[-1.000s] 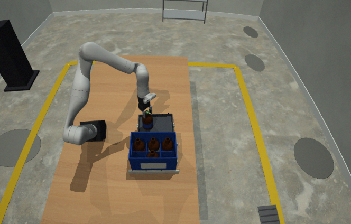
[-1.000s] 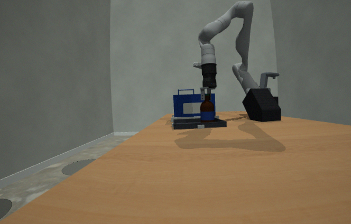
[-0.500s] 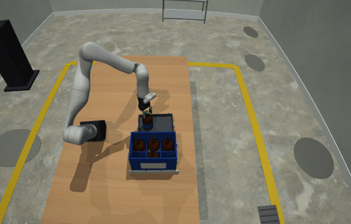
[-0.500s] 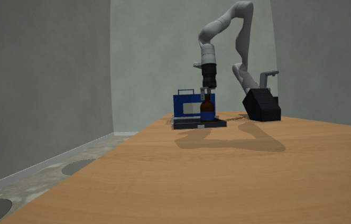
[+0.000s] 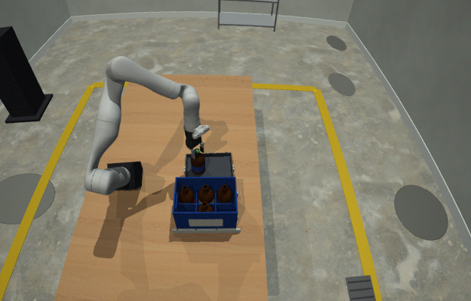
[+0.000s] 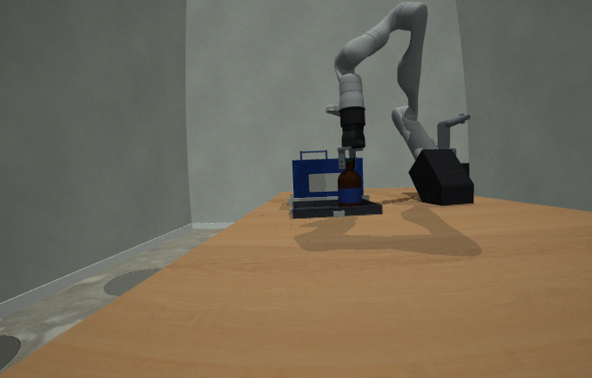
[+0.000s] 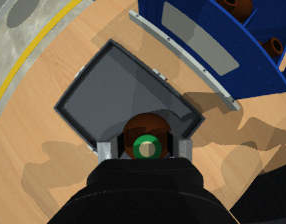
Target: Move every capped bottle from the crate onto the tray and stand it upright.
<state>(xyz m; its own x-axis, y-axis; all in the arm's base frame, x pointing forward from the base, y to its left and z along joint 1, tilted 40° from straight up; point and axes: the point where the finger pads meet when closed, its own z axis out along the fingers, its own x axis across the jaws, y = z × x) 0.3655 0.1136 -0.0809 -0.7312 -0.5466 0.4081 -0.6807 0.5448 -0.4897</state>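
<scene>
Right now my hand is 6 cm above the brown bottle. Round my hand: crate 3 cm ahead, 26 cm to the right, 6 cm below; then dark grey tray 5 cm ahead, 13 cm below.
</scene>
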